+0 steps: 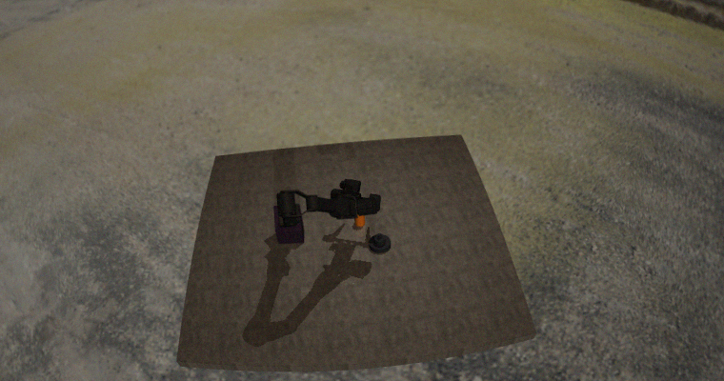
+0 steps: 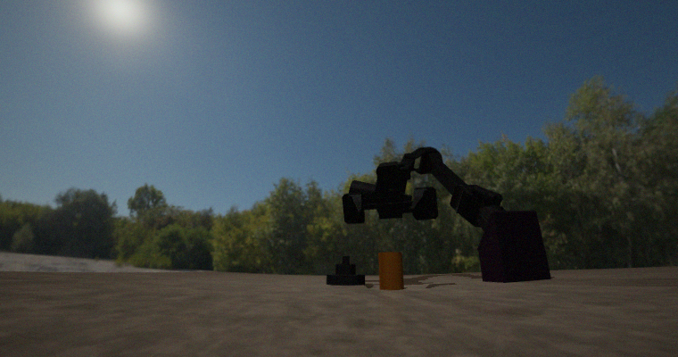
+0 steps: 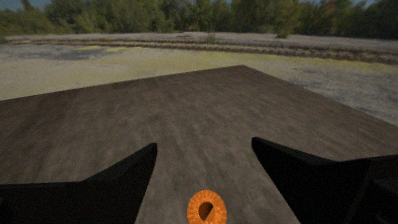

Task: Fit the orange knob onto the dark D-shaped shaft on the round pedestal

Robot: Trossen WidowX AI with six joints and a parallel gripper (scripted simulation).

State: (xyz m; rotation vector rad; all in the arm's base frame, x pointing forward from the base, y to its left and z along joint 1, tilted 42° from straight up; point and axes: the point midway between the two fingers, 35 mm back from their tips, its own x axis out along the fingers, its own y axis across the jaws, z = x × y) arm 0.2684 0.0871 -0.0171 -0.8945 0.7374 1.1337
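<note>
Now: the orange knob 1 cm behind my gripper tip, 3 cm to the right of it and 9 cm below it. Round my gripper tip: dark round pedestal 6 cm ahead, 17 cm to the right, 9 cm below.
</note>
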